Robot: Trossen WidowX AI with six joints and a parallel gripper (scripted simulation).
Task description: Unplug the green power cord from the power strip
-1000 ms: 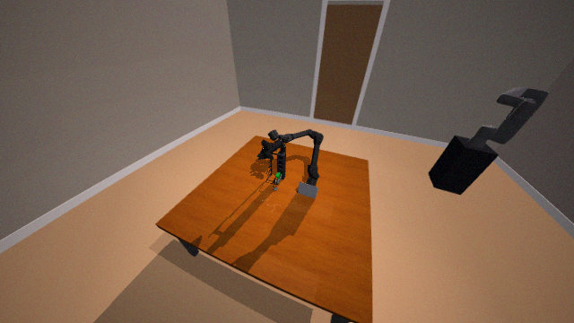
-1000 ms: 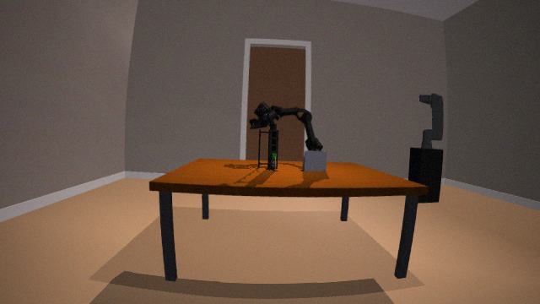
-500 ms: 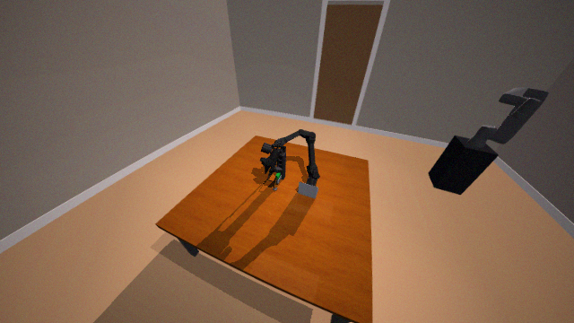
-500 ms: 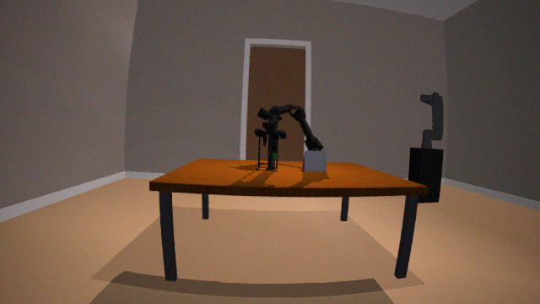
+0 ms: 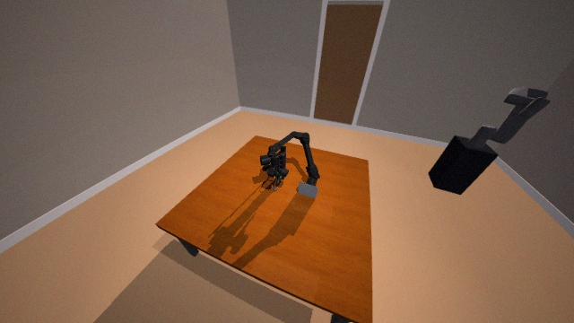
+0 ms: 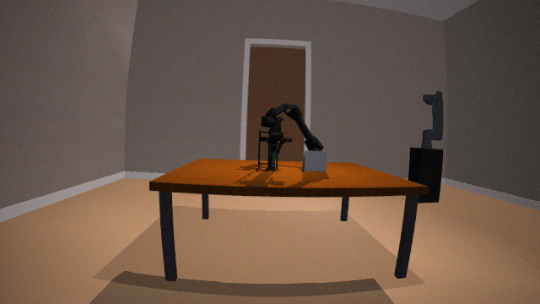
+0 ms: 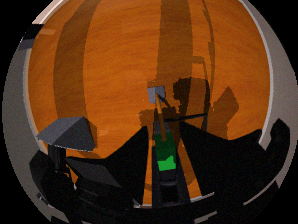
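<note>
The green plug is 70 mm to the right of my gripper tip, 10 mm below it and 10 mm ahead of it.
</note>
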